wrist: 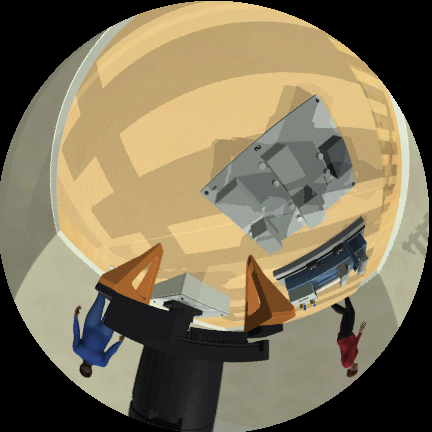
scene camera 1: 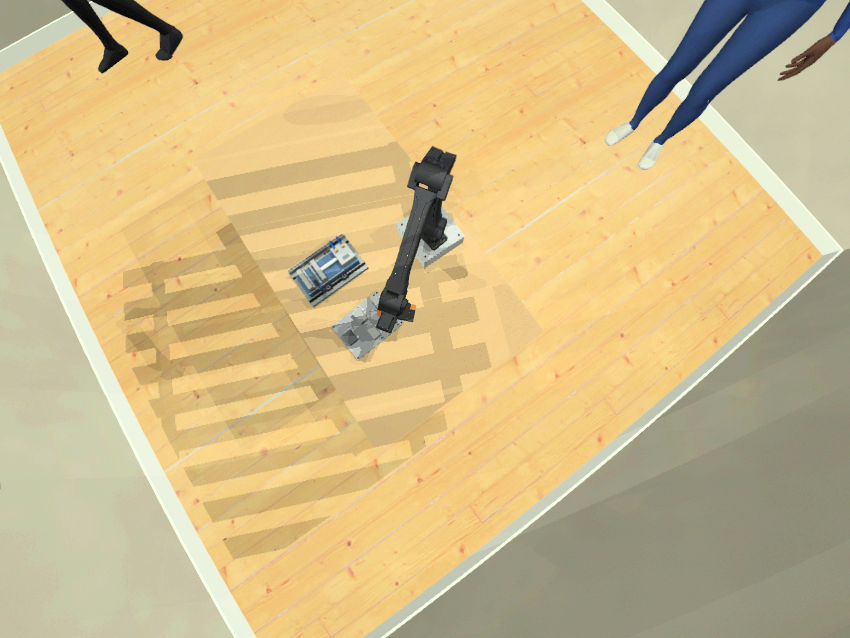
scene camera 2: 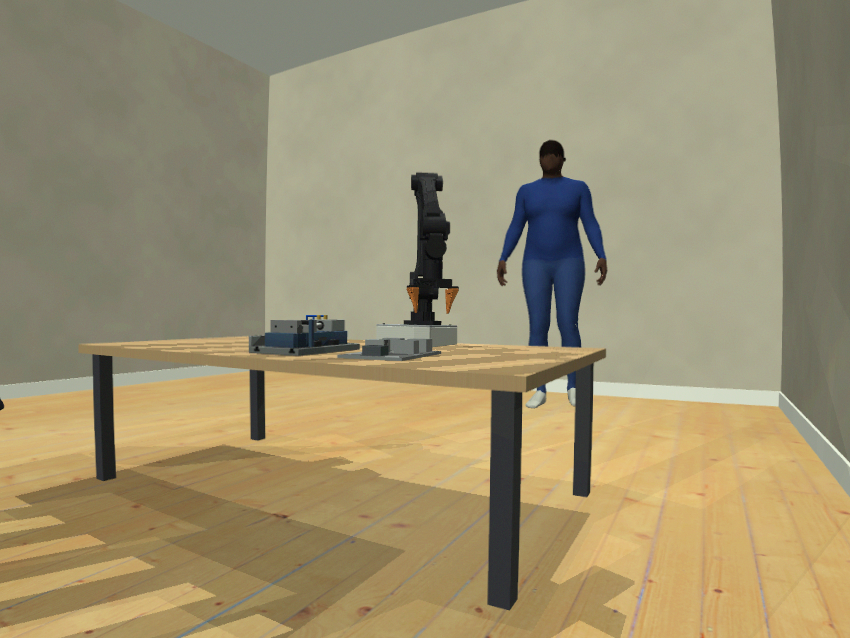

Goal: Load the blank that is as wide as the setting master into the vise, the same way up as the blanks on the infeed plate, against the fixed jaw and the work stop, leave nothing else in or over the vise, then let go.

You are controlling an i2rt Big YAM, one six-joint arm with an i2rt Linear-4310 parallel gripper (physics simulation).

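Places are measured from the arm's base along level axes (x ahead, y left, z up), in metres.
Pixels of known places: gripper, fingertip midpoint: (wrist: 203,253) (scene camera 2: 432,313); arm's base, origin of the base link: (wrist: 182,306) (scene camera 1: 431,235) (scene camera 2: 422,324).
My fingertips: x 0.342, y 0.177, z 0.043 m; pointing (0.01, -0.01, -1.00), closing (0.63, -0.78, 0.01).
Ahead of a thing's pixels: the offset from my fingertips to its top centre. Level surfaces: height alone.
The grey infeed plate (scene camera 1: 358,352) (scene camera 2: 350,355) (wrist: 306,120) lies on the table with several grey blocks on it. In the wrist view these include a left block @[0.035 m ahead, 0.023 m right, 0.074 m down] (wrist: 235,194), a middle block @[0.121 m ahead, 0.025 m right, 0.074 m down] (wrist: 282,162) and a darker block @[0.213 m ahead, 0.072 m right, 0.085 m down] (wrist: 336,156). Which are blanks or the setting master, and their exact widths, I cannot tell. The blue and grey vise @[0.097 m ahead, 0.372 m right, 0.018 m down] (scene camera 1: 328,269) (scene camera 2: 305,339) (wrist: 325,267) stands beside the plate; a bright rod shows along its middle. My gripper (scene camera 1: 396,312) (scene camera 2: 431,312) (wrist: 203,253) is open and empty, high above the table by the plate's arm-base side.
The arm's pale base block (scene camera 1: 447,241) (scene camera 2: 439,334) (wrist: 200,295) is bolted down behind the plate and vise. Blue and yellow fittings (scene camera 1: 336,243) (scene camera 2: 316,317) rise at one end of the vise. The table @[0.120 m down] (scene camera 2: 480,374) has shadow stripes. A person in blue (scene camera 2: 553,226) stands beyond the table.
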